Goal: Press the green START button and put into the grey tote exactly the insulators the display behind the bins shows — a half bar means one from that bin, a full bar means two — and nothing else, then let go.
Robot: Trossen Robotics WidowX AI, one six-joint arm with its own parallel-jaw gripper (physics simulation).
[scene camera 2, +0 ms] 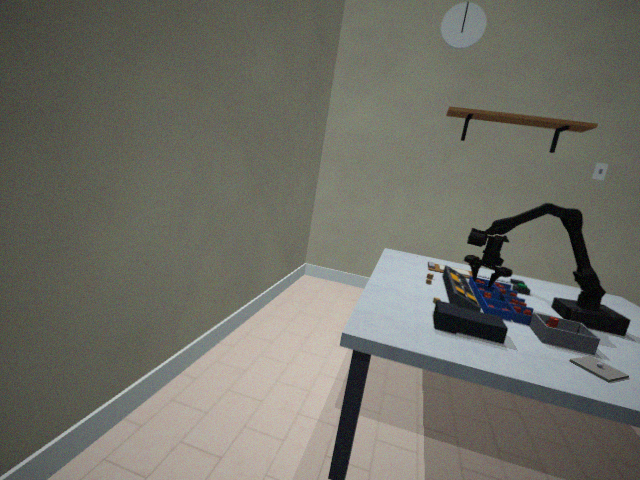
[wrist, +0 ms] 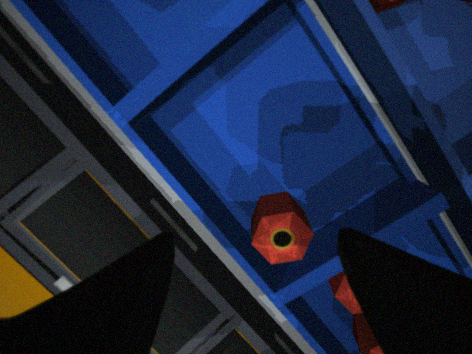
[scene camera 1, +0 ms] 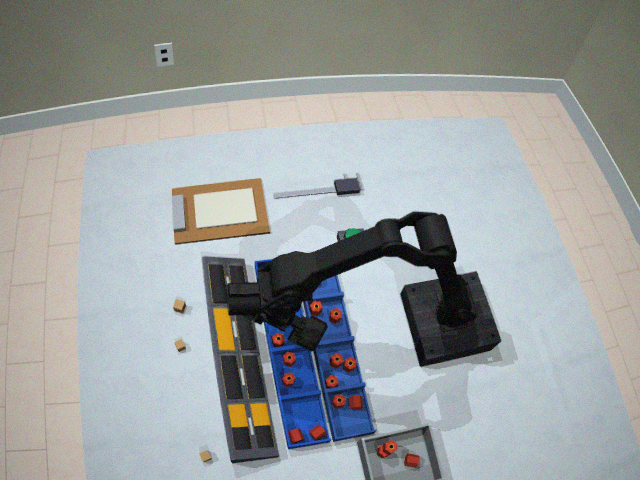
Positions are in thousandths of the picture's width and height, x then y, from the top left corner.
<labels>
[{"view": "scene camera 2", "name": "gripper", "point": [752, 593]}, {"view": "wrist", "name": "gripper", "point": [543, 682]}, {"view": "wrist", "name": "display panel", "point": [194, 411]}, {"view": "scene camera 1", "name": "gripper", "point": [430, 689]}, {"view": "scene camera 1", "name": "grey tote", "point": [655, 918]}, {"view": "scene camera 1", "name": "display panel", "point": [373, 951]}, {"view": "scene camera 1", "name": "grey hand tool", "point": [543, 386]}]
</labels>
